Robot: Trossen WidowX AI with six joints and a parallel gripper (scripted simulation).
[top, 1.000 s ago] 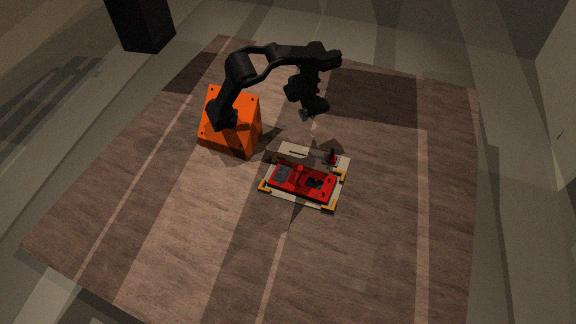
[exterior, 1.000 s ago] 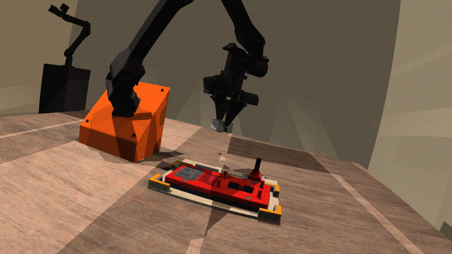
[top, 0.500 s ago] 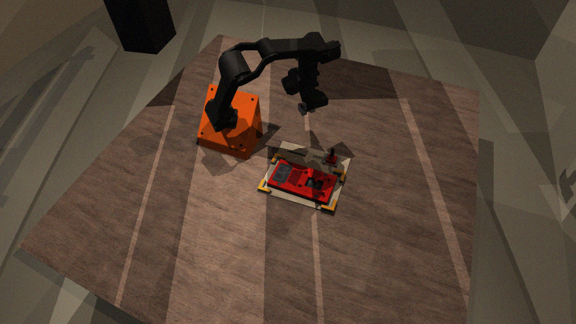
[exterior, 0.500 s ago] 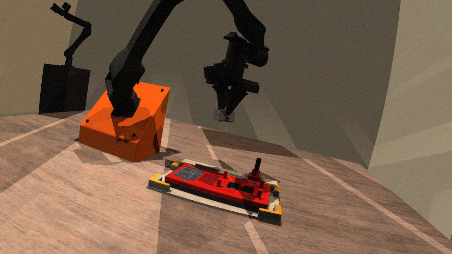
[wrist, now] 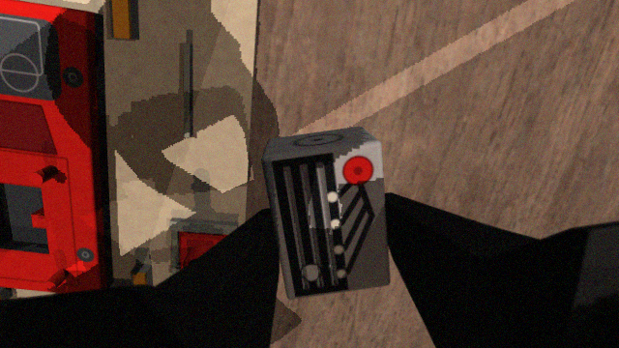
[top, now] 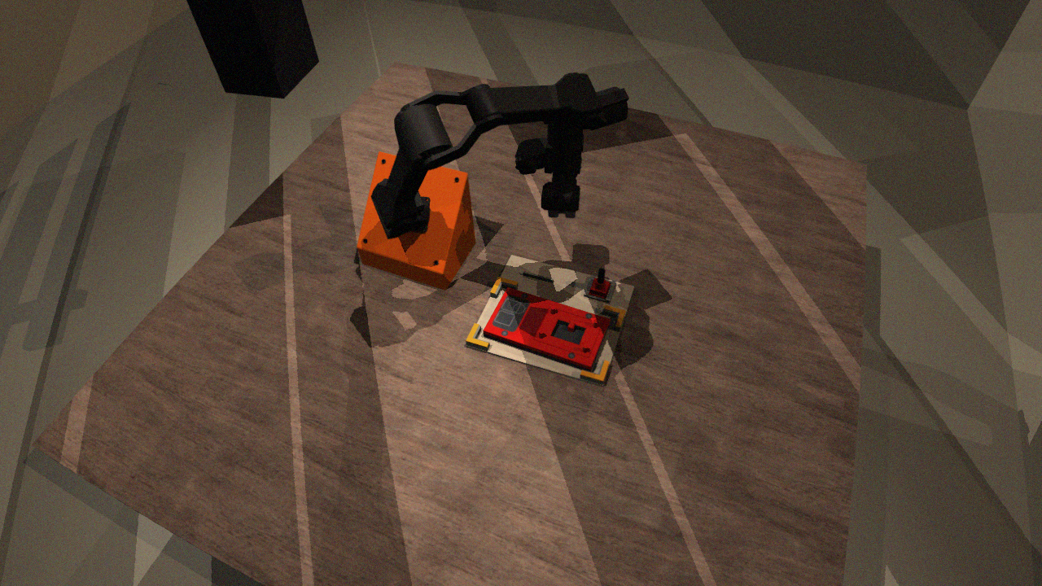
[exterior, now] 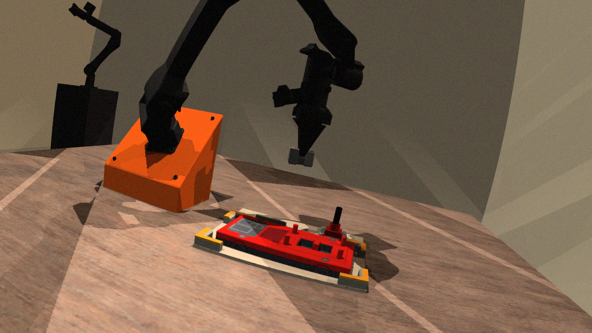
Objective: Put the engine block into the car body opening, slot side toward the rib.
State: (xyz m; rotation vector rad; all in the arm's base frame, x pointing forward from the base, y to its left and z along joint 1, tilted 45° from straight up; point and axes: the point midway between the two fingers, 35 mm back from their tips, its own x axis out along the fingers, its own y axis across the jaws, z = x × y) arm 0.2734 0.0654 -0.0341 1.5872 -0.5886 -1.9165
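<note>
My gripper tip is 90 mm short of the black peg, 80 mm to the left of it and 100 mm above it. The rest, counted from my gripper tip: engine block 10 mm below.
</note>
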